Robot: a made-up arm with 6 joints.
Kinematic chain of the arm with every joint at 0, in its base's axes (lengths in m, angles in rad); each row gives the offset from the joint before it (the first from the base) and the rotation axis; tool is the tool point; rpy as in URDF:
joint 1: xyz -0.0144 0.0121 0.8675 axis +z
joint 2: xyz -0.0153 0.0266 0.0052 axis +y
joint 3: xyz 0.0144 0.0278 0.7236 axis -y
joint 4: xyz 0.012 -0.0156 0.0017 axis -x
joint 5: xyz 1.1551 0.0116 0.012 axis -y
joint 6: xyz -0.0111 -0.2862 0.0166 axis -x
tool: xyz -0.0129 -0.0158 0.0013 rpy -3.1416 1.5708 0
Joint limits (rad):
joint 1: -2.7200..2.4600
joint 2: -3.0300..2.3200
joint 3: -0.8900..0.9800
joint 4: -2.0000..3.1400
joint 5: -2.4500..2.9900
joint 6: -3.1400..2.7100
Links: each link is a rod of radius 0.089 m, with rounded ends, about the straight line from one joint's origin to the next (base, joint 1, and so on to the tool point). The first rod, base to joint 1, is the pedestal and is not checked.
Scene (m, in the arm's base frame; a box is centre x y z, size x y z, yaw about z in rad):
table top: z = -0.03
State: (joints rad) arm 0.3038 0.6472 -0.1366 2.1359 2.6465 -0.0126
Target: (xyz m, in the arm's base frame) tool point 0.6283 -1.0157 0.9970
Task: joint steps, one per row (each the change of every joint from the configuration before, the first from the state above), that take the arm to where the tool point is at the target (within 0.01 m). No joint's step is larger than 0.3 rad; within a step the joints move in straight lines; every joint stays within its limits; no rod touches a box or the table.
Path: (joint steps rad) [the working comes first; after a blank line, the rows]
Joints at the target: -1.0890 0.2022 -0.5371 1.8135 2.6063 0.0113
Straight joint move there: clear.

1: -0.2786 -0.0890 -0.0801 -0.0645 -0.0080 0.0048
2: -0.2785 -0.0890 -0.0801 -0.0645 -0.0081 0.0047
3: -0.2786 -0.0890 -0.0801 -0.0645 -0.0080 0.0048
4: -0.2785 -0.0890 -0.0801 -0.0645 -0.0081 0.0048
5: -0.2786 -0.0890 -0.0801 -0.0644 -0.0080 0.0048

